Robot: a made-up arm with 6 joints. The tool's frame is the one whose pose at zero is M. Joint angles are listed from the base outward.
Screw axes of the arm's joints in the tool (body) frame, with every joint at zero. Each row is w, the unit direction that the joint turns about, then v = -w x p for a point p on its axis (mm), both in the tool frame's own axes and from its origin. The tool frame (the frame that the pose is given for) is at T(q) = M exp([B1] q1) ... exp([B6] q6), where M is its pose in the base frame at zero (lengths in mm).
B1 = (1, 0, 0, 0.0, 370.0, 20.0)
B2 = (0, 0, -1, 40.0, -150.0, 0.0)
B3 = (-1, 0, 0, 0.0, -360.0, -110.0)
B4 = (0, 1, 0, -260.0, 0.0, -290.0)
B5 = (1, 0, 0, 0.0, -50.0, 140.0)
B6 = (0, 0, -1, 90.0, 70.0, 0.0)
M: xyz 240.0 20.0 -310.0 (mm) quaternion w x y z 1 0 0 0
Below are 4 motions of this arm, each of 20 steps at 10 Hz.
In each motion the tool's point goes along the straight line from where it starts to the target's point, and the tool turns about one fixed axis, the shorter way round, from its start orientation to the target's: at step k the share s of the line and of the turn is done. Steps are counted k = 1, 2, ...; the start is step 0. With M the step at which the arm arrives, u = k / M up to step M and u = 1 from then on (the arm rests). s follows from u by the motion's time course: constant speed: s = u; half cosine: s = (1 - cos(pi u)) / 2; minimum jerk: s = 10 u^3 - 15 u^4 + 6 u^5.
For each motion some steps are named. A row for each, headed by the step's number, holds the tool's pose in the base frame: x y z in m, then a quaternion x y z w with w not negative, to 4 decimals.
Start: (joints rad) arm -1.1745 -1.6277 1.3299 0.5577 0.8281 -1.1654
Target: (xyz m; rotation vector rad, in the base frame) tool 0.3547 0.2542 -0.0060 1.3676 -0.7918 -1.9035
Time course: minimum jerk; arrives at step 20
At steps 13, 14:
13: 0.4161 0.1748 0.0156 0.5185 -0.3722 -0.7406 0.2100
14: 0.3972 0.1991 0.0090 0.5207 -0.3515 -0.7379 0.2466

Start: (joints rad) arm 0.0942 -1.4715 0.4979 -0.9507 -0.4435 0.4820
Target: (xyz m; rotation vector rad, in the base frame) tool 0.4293 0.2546 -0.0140 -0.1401 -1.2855 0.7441
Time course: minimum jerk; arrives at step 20
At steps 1, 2, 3, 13, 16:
1: 0.0806 0.3193 -0.0019 0.1855 -0.6078 0.3590 0.6836
2: 0.0832 0.3189 -0.0019 0.1837 -0.6078 0.3589 0.6842
3: 0.0895 0.3177 -0.0022 0.1792 -0.6077 0.3588 0.6855
13: 0.3472 0.2698 -0.0111 -0.0048 -0.5937 0.3454 0.7267
16: 0.4091 0.2584 -0.0133 -0.0492 -0.5872 0.3403 0.7328

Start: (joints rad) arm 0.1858 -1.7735 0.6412 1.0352 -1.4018 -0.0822
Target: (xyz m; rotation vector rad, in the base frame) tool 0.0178 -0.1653 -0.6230 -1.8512 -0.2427 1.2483
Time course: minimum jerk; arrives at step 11
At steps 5, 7, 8, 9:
5: 0.3177 -0.1917 -0.5368 -0.7979 -0.2141 0.4759 0.3018
7: 0.1495 -0.1769 -0.5851 -0.7704 -0.1493 0.4921 0.3770
8: 0.0839 -0.1711 -0.6040 -0.7574 -0.1236 0.4969 0.4052
9: 0.0408 -0.1673 -0.6164 -0.7481 -0.1065 0.4997 0.4234

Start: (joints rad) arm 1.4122 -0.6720 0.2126 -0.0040 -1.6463 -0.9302
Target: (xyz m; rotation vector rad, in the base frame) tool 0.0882 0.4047 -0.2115 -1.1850 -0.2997 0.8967
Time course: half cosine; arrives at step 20
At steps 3, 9, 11, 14, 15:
3: 0.2584 0.4440 -0.0907 -0.3457 -0.1976 0.3936 0.8286
9: 0.1923 0.4287 -0.1376 -0.4228 -0.1746 0.4011 0.7936
11: 0.1641 0.4222 -0.1576 -0.4547 -0.1645 0.4034 0.7768
14: 0.1253 0.4133 -0.1852 -0.4976 -0.1501 0.4056 0.7519
15: 0.1146 0.4108 -0.1928 -0.5093 -0.1460 0.4060 0.7447

